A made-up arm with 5 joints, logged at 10 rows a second.
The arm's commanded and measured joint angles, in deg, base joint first. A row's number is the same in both.
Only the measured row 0 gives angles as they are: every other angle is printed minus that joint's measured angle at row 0.
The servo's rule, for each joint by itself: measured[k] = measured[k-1] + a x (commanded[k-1-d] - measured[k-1]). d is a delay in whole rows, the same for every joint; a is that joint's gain. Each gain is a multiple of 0.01, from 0.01 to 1. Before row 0 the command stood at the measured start. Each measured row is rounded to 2 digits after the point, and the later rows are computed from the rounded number. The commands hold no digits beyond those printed.
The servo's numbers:
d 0
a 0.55 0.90 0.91 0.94 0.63
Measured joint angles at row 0:
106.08, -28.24, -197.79, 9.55, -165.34
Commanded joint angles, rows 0 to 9:
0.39, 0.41, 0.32, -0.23, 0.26
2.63, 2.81, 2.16, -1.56, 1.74
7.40, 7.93, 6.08, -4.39, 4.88
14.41, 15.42, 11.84, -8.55, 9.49
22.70, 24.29, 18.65, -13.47, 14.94
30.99, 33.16, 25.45, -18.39, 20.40
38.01, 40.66, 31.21, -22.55, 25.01
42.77, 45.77, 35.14, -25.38, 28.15
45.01, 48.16, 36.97, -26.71, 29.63
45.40, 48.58, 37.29, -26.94, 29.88
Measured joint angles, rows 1 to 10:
0.21, 0.37, 0.29, -0.22, 0.16
1.54, 2.57, 1.99, -1.48, 1.16
4.76, 7.39, 5.71, -4.22, 3.50
10.07, 14.62, 11.29, -8.29, 7.27
17.02, 23.32, 17.99, -13.16, 12.10
24.70, 32.18, 24.78, -18.08, 17.33
32.02, 39.81, 30.63, -22.28, 22.17
37.93, 45.17, 34.73, -25.19, 25.94
41.82, 47.86, 36.77, -26.62, 28.26
43.79, 48.51, 37.24, -26.92, 29.28

